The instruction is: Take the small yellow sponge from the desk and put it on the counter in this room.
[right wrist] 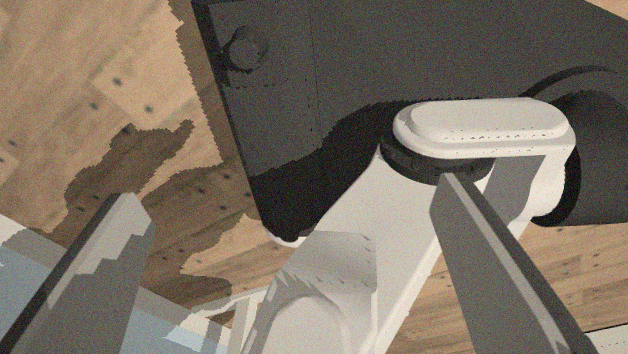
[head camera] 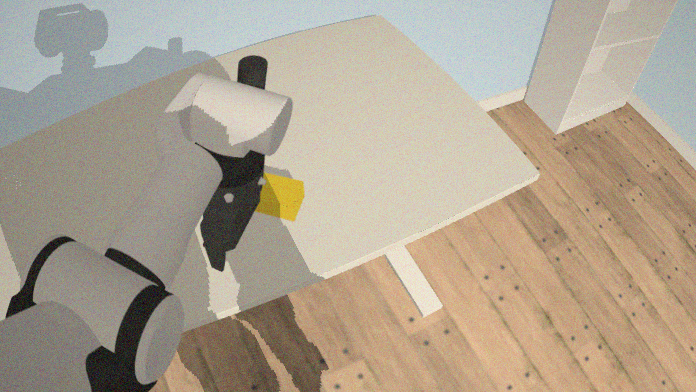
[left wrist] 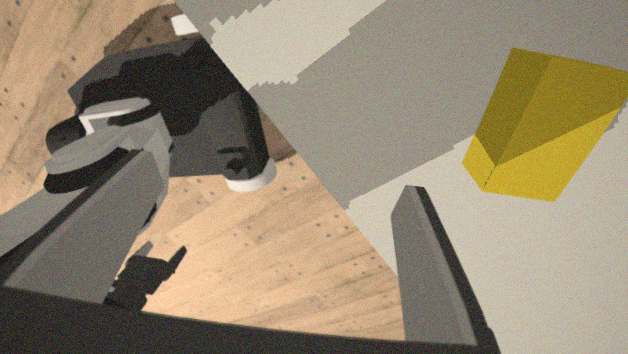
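Pixels of known places: left gripper, between the fingertips: [head camera: 232,240] [left wrist: 278,184]; right gripper, between the fingertips: [right wrist: 289,201] [left wrist: 167,245]; robot's base, origin of its link: [left wrist: 242,98].
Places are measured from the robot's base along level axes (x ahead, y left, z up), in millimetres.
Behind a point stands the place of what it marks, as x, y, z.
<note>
The yellow sponge [head camera: 284,197] {521, 117, 766} [left wrist: 550,115] {533, 160, 766} lies on the pale desk [head camera: 400,125] {772, -108, 721} [left wrist: 565,270] {656, -62, 721}. In the head view it is partly hidden behind my left gripper's dark body. My left gripper [head camera: 217,260] [left wrist: 278,184] {370, 174, 853} is open and empty above the desk's near edge. In the left wrist view the sponge lies beyond the right-hand finger, outside the gap between the fingers. My right gripper [right wrist: 289,201] {-87, -222, 522} is open and empty, away from the desk, with the robot's own body and floor behind its fingers; it also shows small in the left wrist view [left wrist: 166,246]. No counter can be made out.
A white shelf unit [head camera: 565,65] {1675, -1027, 397} stands against the wall at the upper right of the head view. The desk's white foot [head camera: 415,285] sticks out over the wooden floor [head camera: 575,240] {926, -995, 1}. The robot's dark base [left wrist: 200,150] {-131, -123, 169} stands close to the desk edge.
</note>
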